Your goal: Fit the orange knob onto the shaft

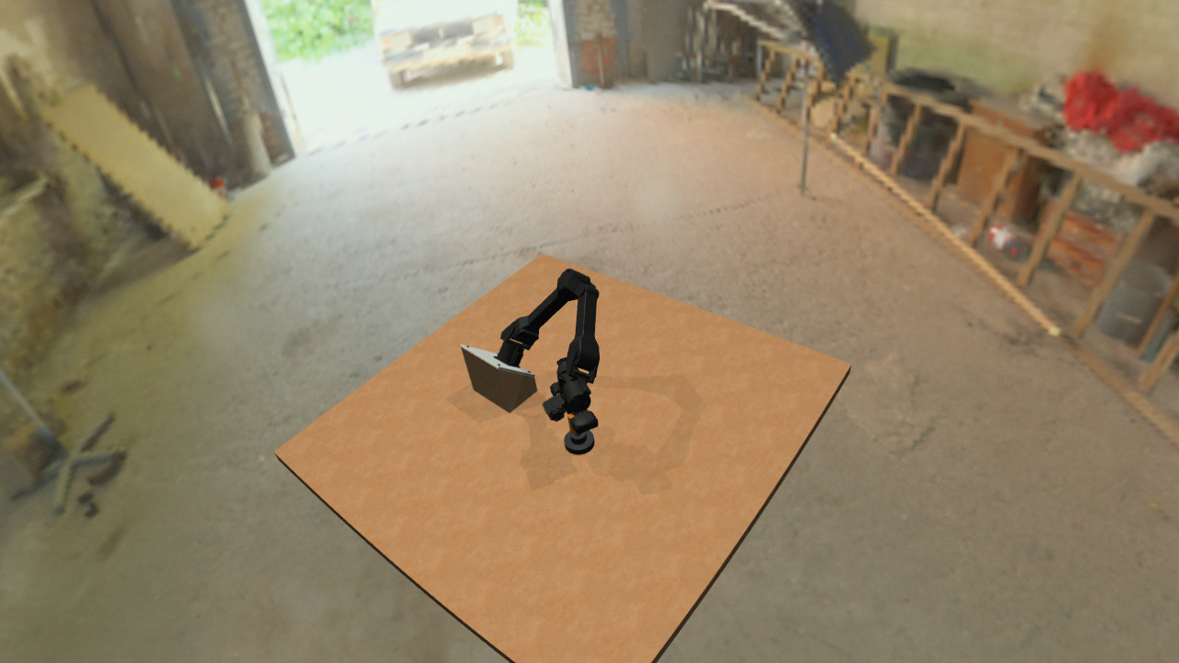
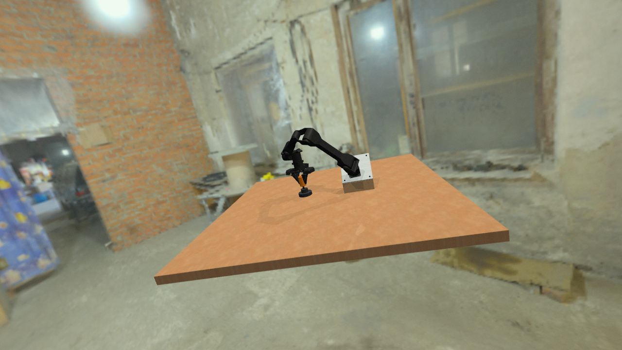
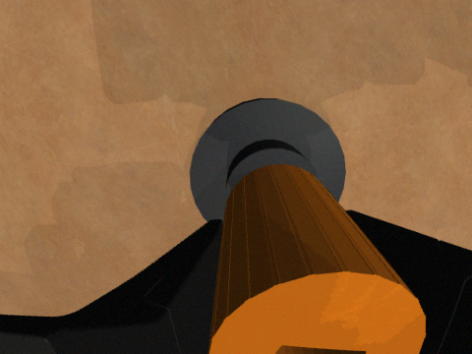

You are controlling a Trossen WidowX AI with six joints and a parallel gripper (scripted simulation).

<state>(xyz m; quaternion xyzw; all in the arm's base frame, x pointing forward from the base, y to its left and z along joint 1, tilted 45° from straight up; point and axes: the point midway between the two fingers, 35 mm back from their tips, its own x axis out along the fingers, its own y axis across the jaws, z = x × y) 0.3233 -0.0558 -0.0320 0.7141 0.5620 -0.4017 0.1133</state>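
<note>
My gripper tip is 2 cm below the orange knob. Also, from my gripper tip: pedestal 4 cm below.
</note>
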